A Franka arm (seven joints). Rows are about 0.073 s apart.
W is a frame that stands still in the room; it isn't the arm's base.
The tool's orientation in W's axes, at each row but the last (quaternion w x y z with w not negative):
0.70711, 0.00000, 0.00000, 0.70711
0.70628, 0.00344, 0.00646, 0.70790
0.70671, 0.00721, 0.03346, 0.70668
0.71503, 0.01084, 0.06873, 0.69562
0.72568, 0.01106, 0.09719, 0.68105
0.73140, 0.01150, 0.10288, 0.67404
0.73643, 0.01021, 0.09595, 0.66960
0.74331, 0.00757, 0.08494, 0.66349
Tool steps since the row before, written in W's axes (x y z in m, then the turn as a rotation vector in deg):
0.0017, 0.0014, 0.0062, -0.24, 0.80, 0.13
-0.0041, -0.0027, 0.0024, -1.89, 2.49, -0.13
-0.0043, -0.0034, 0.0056, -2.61, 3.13, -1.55
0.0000, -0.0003, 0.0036, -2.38, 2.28, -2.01
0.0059, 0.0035, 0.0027, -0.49, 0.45, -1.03
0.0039, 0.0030, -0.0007, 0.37, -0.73, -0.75
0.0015, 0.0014, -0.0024, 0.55, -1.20, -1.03
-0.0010, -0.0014, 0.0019, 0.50, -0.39, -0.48
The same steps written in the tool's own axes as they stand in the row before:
0.0014, -0.0017, 0.0062, 0.80, 0.24, 0.13
-0.0027, 0.0041, 0.0023, 2.49, 1.88, -0.15
-0.0036, 0.0046, 0.0052, 3.19, 2.52, -1.58
-0.0006, 0.0004, 0.0035, 2.38, 2.21, -2.08
0.0034, -0.0052, 0.0040, 0.55, 0.36, -1.03
0.0033, -0.0037, 0.0003, -0.59, -0.55, -0.76
0.0018, -0.0017, -0.0020, -1.01, -0.81, -1.06
-0.0017, 0.0011, 0.0016, -0.28, -0.60, -0.44

